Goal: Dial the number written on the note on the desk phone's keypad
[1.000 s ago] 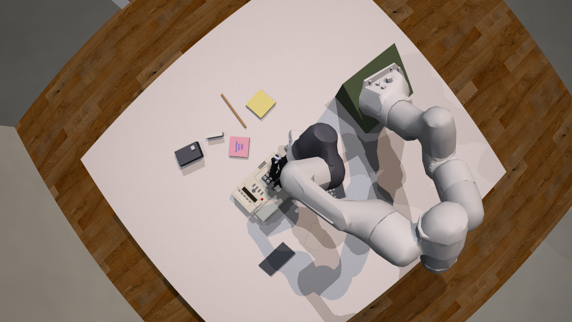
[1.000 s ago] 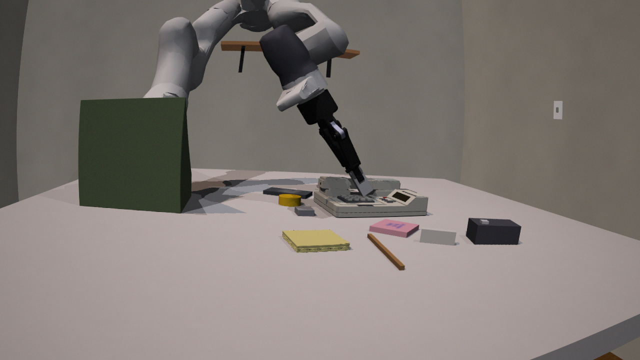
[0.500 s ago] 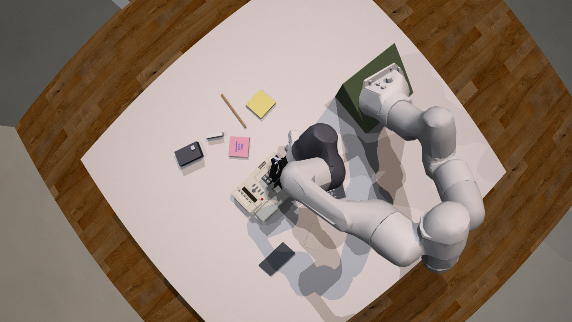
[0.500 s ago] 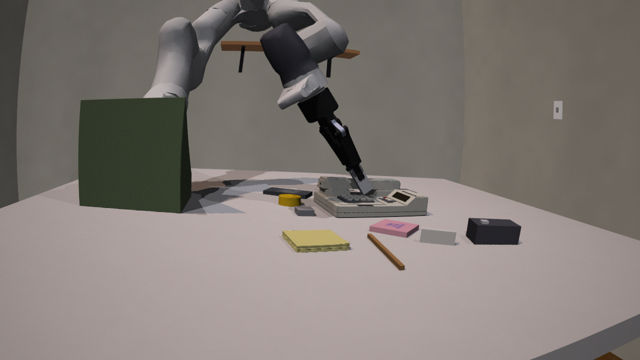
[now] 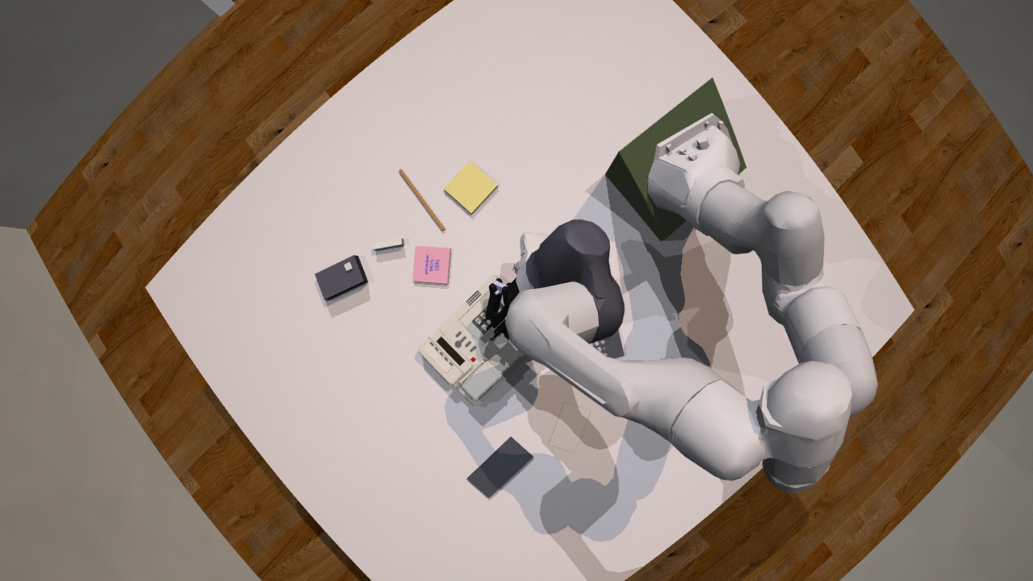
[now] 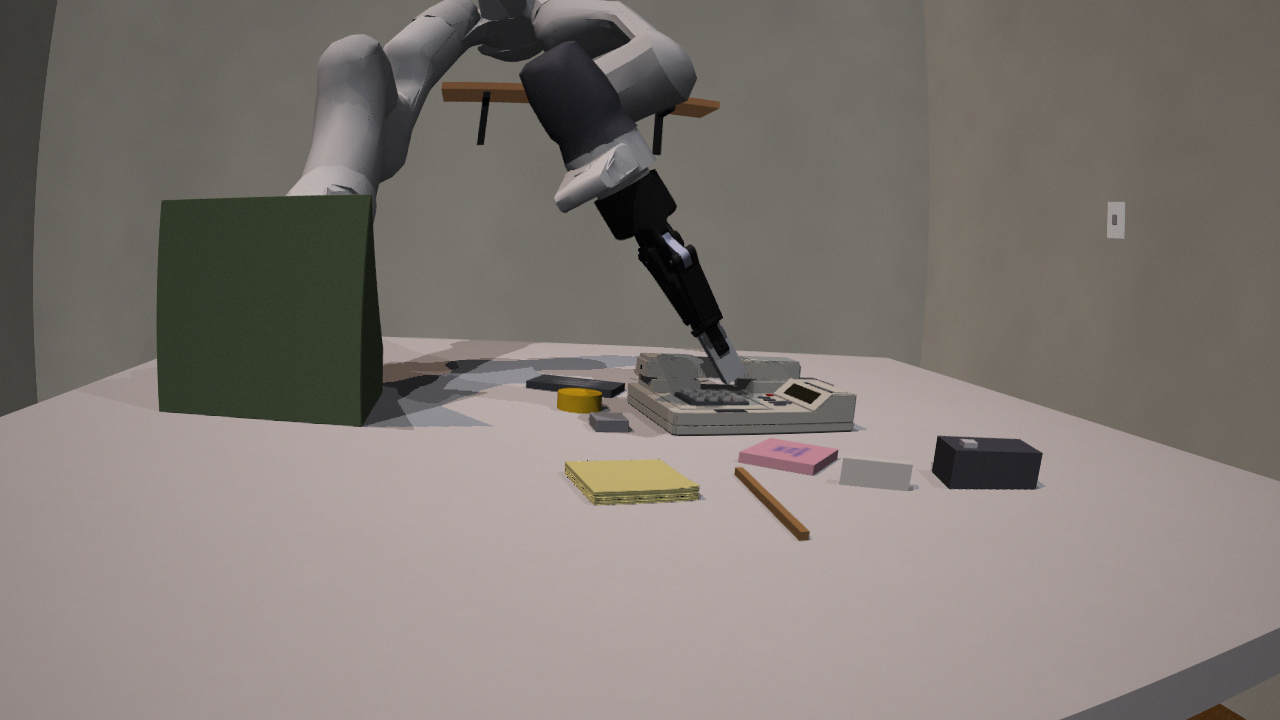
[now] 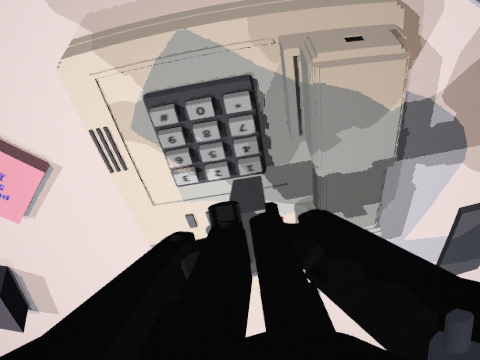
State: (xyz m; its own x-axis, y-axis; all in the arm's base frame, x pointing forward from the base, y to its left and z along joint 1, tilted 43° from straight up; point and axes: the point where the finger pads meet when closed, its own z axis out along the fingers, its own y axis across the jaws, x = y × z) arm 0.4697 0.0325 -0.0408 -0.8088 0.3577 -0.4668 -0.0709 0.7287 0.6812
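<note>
Right now the handset is 6 cm to the left of my hand, 3 cm below it and 2 cm ahead of it. The rest, counted from my hand: pink note 19 cm to the right, 7 cm below, 1 cm ahead; grey block 13 cm behind, 7 cm below, 6 cm to the right; pale card 26 cm to the left, 7 cm below, 2 cm ahead.
</note>
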